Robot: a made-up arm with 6 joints. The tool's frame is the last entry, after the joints. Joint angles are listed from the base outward. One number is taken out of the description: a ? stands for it. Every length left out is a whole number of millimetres.
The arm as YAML. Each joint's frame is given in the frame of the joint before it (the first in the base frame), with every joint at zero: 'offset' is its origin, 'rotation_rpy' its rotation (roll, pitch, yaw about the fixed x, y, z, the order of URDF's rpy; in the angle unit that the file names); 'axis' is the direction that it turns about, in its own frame. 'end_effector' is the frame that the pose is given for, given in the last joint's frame.
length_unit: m
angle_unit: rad
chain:
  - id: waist
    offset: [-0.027, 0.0, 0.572]
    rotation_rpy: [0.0, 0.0, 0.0]
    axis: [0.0, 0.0, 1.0]
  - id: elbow
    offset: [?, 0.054, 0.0]
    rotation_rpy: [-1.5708, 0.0, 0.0]
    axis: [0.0, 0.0, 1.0]
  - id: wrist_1
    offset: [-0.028, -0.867, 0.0]
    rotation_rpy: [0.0, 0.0, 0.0]
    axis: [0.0, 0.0, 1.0]
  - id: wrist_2
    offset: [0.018, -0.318, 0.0]
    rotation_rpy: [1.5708, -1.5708, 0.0]
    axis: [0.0, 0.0, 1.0]
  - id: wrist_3
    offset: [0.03, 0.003, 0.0]
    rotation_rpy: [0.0, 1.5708, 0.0]
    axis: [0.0, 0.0, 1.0]
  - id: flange
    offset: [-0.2, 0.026, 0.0]
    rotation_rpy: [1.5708, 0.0, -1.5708]
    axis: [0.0, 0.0, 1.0]
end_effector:
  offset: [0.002, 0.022, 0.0]
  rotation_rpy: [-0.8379, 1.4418, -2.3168]
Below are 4 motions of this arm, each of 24 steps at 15 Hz.
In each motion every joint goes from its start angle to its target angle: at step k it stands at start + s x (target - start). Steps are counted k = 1, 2, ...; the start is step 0. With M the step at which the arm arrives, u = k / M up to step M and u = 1 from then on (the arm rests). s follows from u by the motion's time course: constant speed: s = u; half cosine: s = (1 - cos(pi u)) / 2; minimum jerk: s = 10 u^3 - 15 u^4 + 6 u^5.
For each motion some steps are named. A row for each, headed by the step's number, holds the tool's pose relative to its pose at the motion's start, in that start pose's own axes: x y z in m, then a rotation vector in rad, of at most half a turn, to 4 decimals.
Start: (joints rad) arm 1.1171 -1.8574 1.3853 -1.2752 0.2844 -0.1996
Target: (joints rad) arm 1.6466 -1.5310 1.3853 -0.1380 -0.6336 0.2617
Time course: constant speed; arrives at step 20
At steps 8, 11, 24:
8: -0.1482 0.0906 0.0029 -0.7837 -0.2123 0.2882
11: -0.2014 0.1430 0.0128 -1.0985 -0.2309 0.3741
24: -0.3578 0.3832 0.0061 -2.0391 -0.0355 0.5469

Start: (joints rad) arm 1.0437 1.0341 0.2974 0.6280 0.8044 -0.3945
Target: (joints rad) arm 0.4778 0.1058 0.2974 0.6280 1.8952 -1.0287
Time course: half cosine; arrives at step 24
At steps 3, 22, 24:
3: 0.0408 -0.0203 -0.0018 0.0303 0.0040 -0.0037
22: 0.9375 0.0052 -0.3767 0.8034 0.2917 -0.3220
24: 0.9471 0.0136 -0.3883 0.8152 0.2990 -0.3331

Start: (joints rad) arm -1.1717 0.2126 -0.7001 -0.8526 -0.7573 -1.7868
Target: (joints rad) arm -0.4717 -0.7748 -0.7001 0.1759 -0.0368 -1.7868
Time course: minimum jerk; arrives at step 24
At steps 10, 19, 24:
10: -0.2348 0.4341 -0.0241 -0.2771 -0.1639 -0.5548
19: -0.0773 1.2427 -0.0812 -0.8706 -0.1049 -1.2373
24: -0.0234 1.3201 -0.0800 -0.9298 -0.0661 -1.2860

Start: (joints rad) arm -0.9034 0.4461 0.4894 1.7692 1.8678 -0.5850
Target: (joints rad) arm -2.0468 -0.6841 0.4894 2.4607 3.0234 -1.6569
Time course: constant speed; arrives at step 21
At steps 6, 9, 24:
6: -0.0738 0.0697 -0.3474 0.5865 0.0983 -0.3374
9: -0.1780 0.1294 -0.4559 0.8183 0.1272 -0.5880
24: -0.6718 0.3674 -0.3531 0.9788 -0.3101 -1.8099

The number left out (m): -0.028
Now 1 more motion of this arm.
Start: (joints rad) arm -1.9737 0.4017 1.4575 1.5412 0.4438 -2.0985
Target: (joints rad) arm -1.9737 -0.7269 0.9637 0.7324 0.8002 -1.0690
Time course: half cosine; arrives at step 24
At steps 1, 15, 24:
1: 0.0041 -0.0038 -0.0007 0.0020 0.0010 0.0047
15: 0.7751 -0.2841 -0.3491 0.3422 0.2038 0.5763
24: 1.0879 -0.1731 -0.6020 0.4344 0.3676 0.7758

